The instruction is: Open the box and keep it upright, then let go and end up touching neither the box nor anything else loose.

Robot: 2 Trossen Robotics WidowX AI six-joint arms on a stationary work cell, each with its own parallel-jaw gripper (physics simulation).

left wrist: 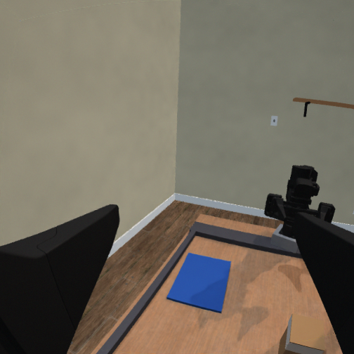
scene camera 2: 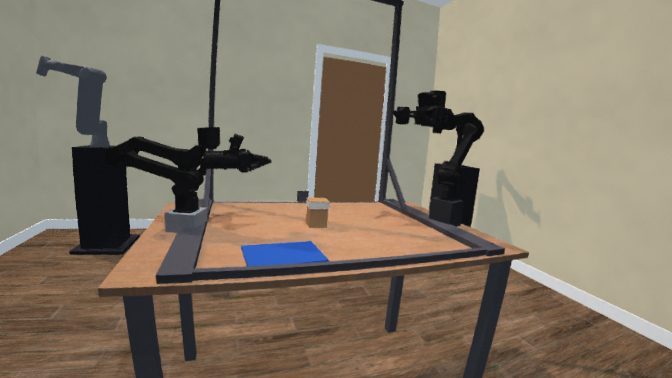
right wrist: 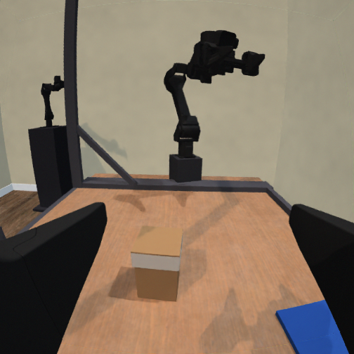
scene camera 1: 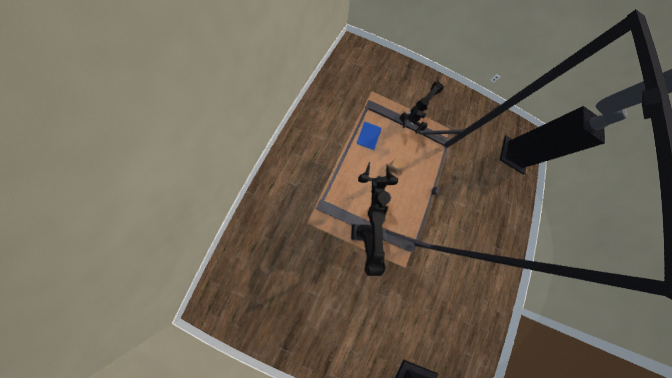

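Seen in the pictures: left gripper, fingertip midpoint: [scene camera 2: 404, 112] [scene camera 1: 378, 163]; right gripper, fingertip midpoint: [scene camera 2: 269, 159] [scene camera 1: 410, 130]; left arm's base at its link origin: [scene camera 2: 447, 199] [scene camera 1: 361, 232]; right arm's base at its link origin: [scene camera 2: 186, 210].
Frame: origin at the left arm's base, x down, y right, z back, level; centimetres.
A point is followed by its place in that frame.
A small brown box [scene camera 2: 317, 218] @[x 7.4, y 21.7, z -50.8 cm] [left wrist: 306, 331] [right wrist: 157, 285] stands upright on the table [scene camera 2: 135, 255] @[x 10.8, y 22.1, z -109.0 cm], with a white band below its flat tan top. The top lies level on it and looks closed. My left gripper [scene camera 1: 380, 164] @[x -31.6, y 0.0, z -35.2 cm] [scene camera 2: 398, 115] @[x -31.6, y 0.0, z -35.2 cm] [left wrist: 208, 218] [right wrist: 248, 51] is open and empty, high above the table and apart from the box. My right gripper [scene camera 1: 414, 124] @[x -13.1, y 27.4, z -67.7 cm] [scene camera 2: 270, 161] @[x -13.1, y 27.4, z -67.7 cm] [left wrist: 302, 222] [right wrist: 200, 213] is open and empty; it is raised above the table, to the left of the box in scene camera 2. In scene camera 1 the box is hard to make out beside the left fingers.
A flat blue sheet [scene camera 1: 369, 136] @[x 10.0, y 5.5, z -73.0 cm] [scene camera 2: 284, 253] @[x 10.0, y 4.9, z -74.1 cm] [left wrist: 201, 282] [right wrist: 312, 327] lies on the table near the front frame bar [scene camera 2: 320, 267] @[x 9.4, y -8.2, z -71.6 cm]. Dark upright posts [scene camera 2: 214, 75] @[x -44.5, y 69.6, z -73.9 cm] [right wrist: 72, 95] rise at the table's far corners. Dark pedestals [scene camera 2: 101, 200] [right wrist: 47, 165] stand beyond the table.
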